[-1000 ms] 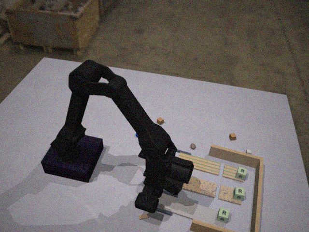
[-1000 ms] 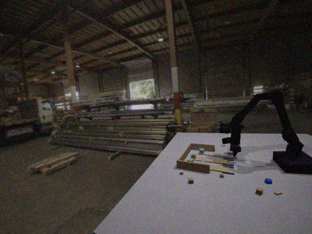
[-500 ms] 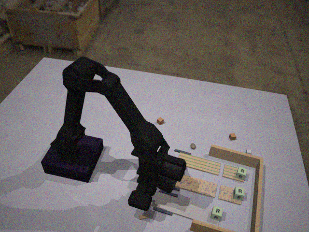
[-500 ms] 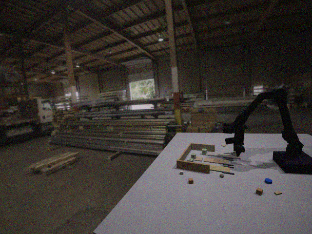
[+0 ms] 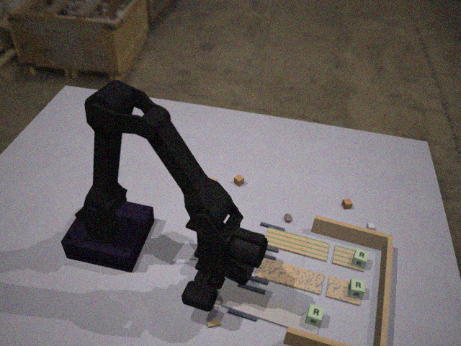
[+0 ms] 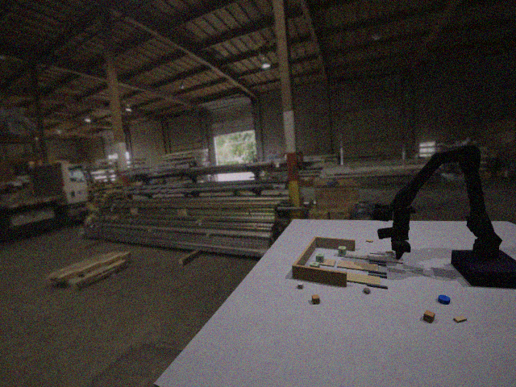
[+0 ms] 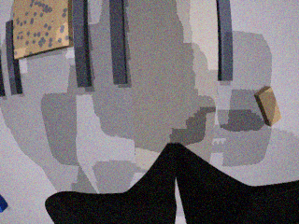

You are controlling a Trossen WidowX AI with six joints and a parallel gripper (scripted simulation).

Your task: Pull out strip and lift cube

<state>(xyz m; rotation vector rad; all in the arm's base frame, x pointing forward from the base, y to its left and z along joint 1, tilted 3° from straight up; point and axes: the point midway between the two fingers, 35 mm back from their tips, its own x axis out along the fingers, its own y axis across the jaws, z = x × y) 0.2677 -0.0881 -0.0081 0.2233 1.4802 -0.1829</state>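
My gripper tip is now 1 cm short of the wood chip and 8 cm to the left of it. The rest, counted from my gripper tip: blue disc: 4 cm behind, 27 cm to the left; then grey pebble: 17 cm ahead, 23 cm to the left; then white cube: 38 cm ahead, 22 cm to the left.
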